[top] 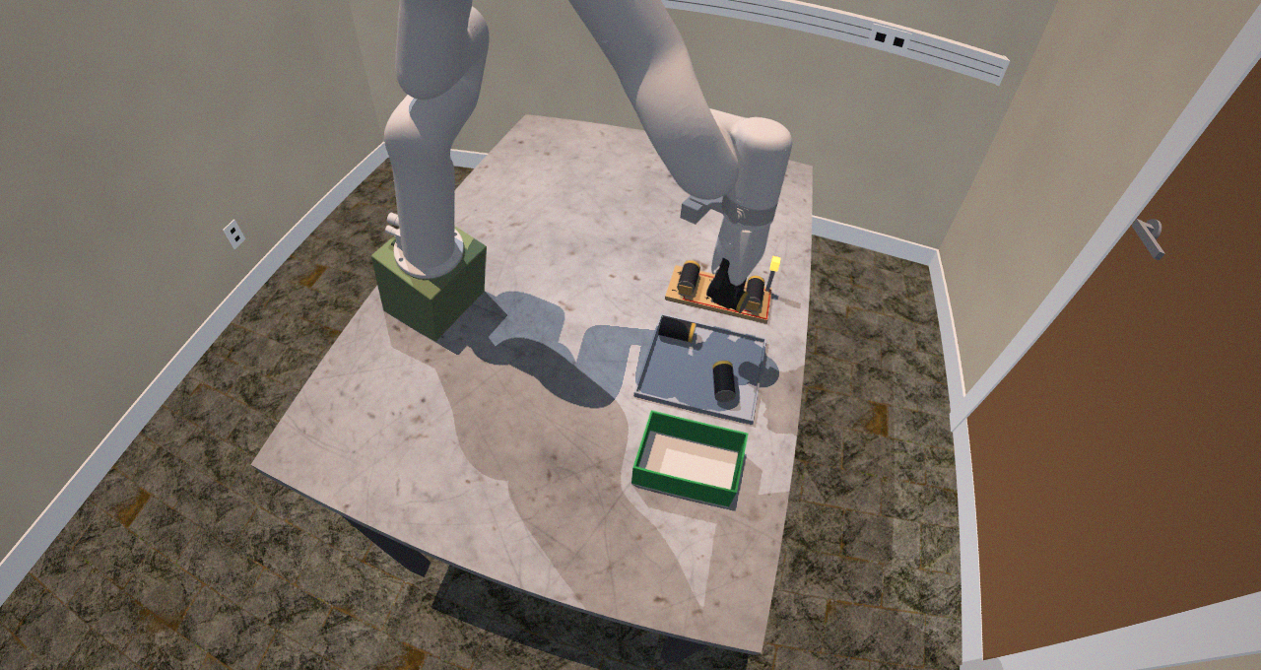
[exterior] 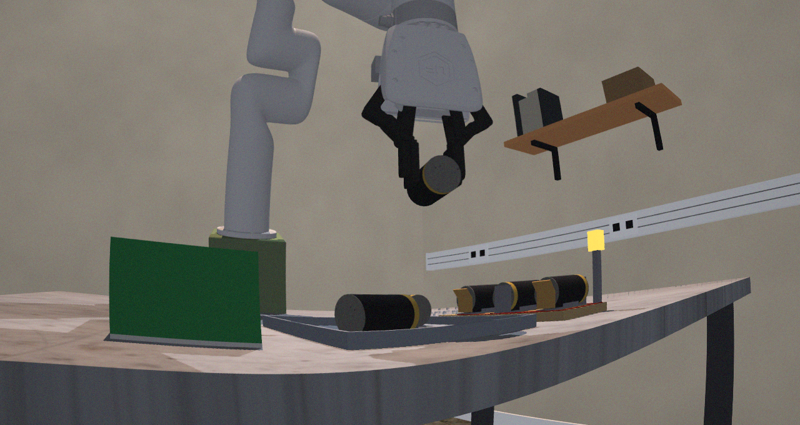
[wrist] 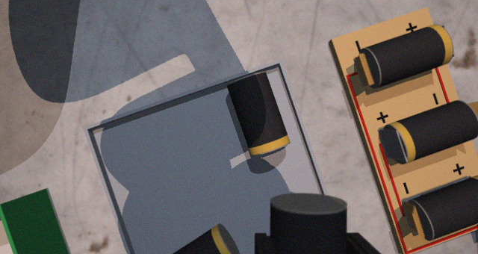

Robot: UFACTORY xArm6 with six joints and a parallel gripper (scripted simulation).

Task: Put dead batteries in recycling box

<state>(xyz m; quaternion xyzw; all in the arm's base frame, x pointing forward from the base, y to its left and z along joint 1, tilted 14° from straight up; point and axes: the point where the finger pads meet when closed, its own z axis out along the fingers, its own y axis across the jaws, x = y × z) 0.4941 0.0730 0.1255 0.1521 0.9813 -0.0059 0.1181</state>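
Now: hand 10 mm short of the green recycling box, 240 mm to the left of it and 140 mm above it. Also, from my hand: grey tray 10 mm behind, 50 mm to the right, 150 mm below.
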